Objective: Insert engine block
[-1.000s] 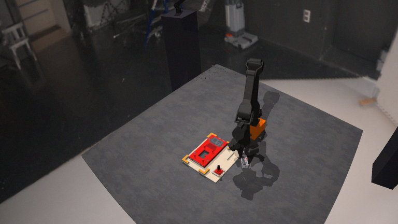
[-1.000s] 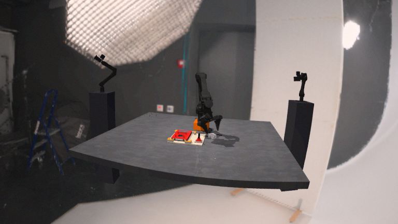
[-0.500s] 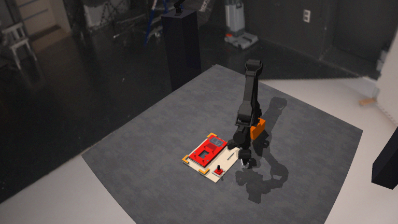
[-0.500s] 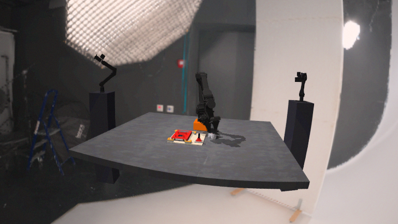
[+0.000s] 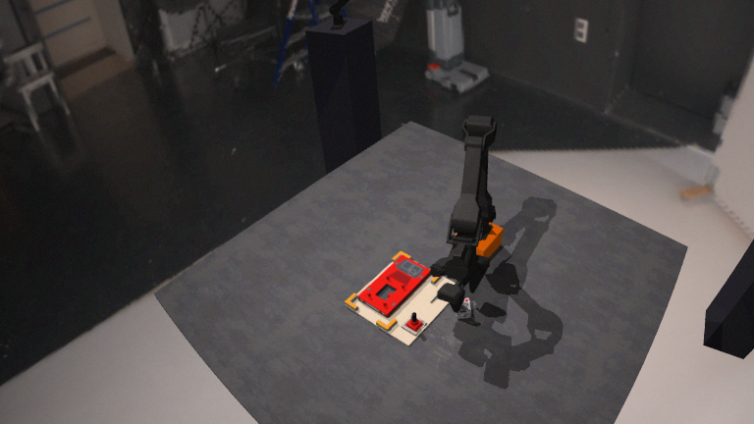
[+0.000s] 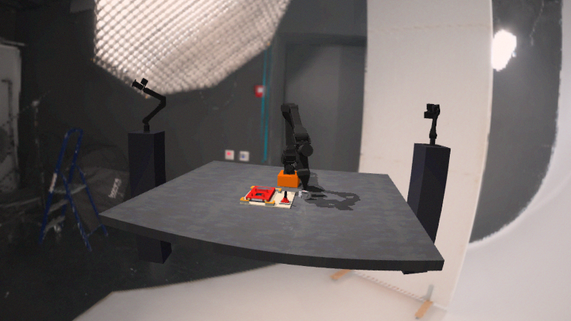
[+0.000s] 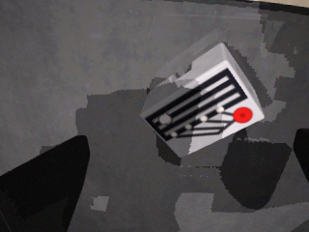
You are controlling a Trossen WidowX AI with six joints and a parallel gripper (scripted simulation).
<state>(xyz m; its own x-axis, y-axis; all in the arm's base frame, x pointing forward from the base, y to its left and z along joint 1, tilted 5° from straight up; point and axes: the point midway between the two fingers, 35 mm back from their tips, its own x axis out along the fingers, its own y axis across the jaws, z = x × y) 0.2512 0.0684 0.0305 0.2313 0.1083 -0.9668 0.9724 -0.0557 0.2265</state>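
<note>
Right now my gripper tip is 4 cm above the engine block. Round my gripper tip: cream base plate: 18 cm to the right, 4 cm below, 3 cm ahead.
</note>
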